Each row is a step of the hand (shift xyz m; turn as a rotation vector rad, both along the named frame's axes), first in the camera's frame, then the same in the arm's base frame.
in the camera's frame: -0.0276 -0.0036 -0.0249 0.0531 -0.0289 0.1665
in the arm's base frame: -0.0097 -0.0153 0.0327 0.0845 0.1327 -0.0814
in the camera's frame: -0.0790 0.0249 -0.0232 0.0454 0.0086 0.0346
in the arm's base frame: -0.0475 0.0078 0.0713 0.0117 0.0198 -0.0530
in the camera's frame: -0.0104 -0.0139 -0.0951 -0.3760 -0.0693 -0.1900
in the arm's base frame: -0.0153 -0.0880 0.0371 -0.0723 -0.0736 0.4143
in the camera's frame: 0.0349 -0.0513 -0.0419 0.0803 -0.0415 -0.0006
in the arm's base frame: 0.0444 -0.0599 -0.0068 0.0568 -0.0336 -0.0617
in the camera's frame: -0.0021 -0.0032 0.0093 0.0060 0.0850 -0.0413
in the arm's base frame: 0.0051 0.0087 0.0006 -0.0894 -0.0236 -0.0205
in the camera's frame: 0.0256 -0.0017 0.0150 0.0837 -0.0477 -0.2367
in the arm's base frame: 0.0115 0.0057 -0.0268 -0.0010 -0.2555 -0.0050
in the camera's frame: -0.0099 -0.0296 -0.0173 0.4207 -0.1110 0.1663
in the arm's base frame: 0.0207 -0.0188 0.0221 0.2445 0.0023 -0.3965
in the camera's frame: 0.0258 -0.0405 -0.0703 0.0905 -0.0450 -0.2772
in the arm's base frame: 0.0245 -0.0813 0.0054 -0.0131 -0.2948 -0.0021
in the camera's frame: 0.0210 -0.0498 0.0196 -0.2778 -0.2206 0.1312
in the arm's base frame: 0.0567 0.0019 -0.0095 0.1791 0.1650 0.2894
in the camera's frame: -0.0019 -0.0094 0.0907 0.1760 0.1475 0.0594
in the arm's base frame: 0.0331 0.0831 -0.0178 -0.0818 0.0296 -0.2207
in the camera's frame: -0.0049 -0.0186 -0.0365 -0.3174 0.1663 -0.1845
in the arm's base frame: 0.0063 -0.0361 0.0190 -0.2778 -0.0405 0.2892
